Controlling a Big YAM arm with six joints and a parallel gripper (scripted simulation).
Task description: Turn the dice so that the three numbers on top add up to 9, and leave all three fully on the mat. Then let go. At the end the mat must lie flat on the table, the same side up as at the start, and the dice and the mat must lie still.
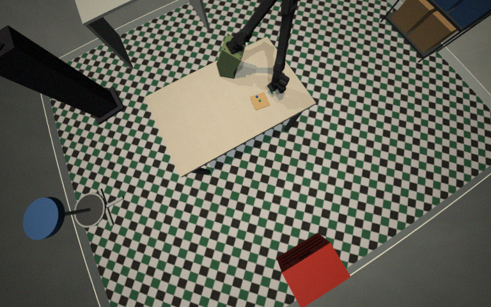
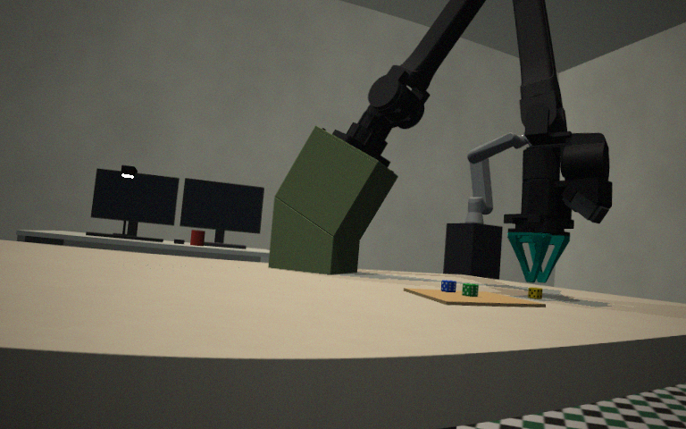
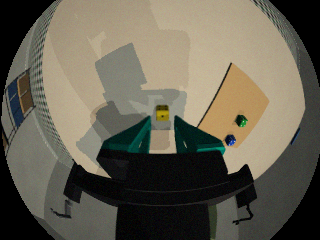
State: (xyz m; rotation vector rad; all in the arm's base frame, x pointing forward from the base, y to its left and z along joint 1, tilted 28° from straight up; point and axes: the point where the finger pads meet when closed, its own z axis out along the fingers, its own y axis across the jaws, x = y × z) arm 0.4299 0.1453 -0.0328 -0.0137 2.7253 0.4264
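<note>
Right now the yellow die is 2 cm below my hand. The rest, counted from my hand: blue die: 5 cm behind, 13 cm to the right, 2 cm below; green die: 14 cm to the right, 2 cm below; mat: 14 cm to the right, 3 cm below.
</note>
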